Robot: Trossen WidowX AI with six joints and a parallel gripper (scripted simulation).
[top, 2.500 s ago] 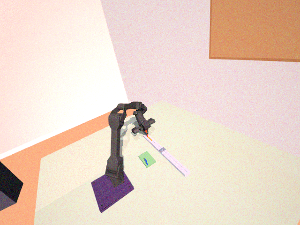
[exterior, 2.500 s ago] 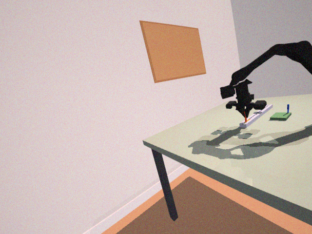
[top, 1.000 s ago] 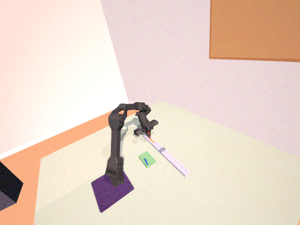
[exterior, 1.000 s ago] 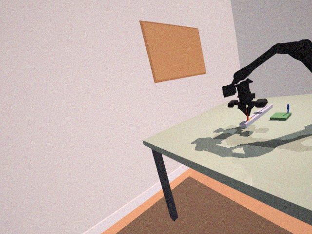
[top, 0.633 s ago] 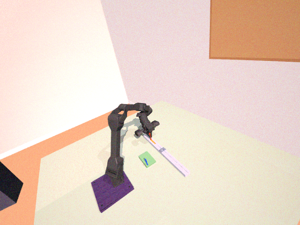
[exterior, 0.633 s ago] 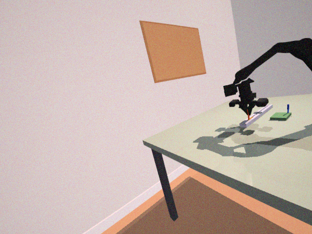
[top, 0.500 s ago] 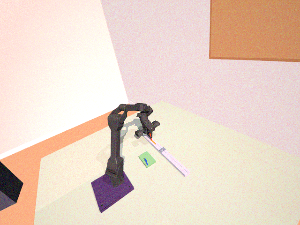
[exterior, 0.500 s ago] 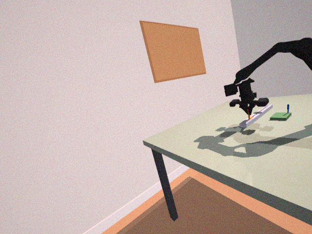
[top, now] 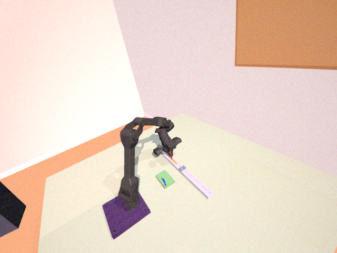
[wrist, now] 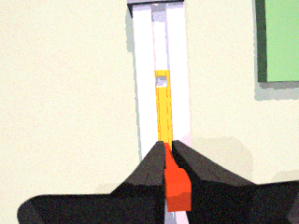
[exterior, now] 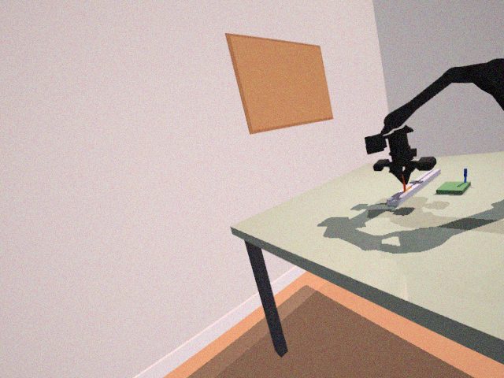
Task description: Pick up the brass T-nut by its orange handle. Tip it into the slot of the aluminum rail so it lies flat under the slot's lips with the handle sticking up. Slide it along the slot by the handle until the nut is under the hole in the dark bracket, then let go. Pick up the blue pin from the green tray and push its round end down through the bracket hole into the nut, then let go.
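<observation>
My gripper tip is now 110 mm to the left of the aluminum rail, 30 mm above it and 10 mm short of it. The rest, counted from my gripper tip: green tray: 120 mm to the right, 120 mm behind, 40 mm below; then brass T-nut: 20 mm to the right; then blue pin: 150 mm to the right, 130 mm behind, 20 mm below.
</observation>
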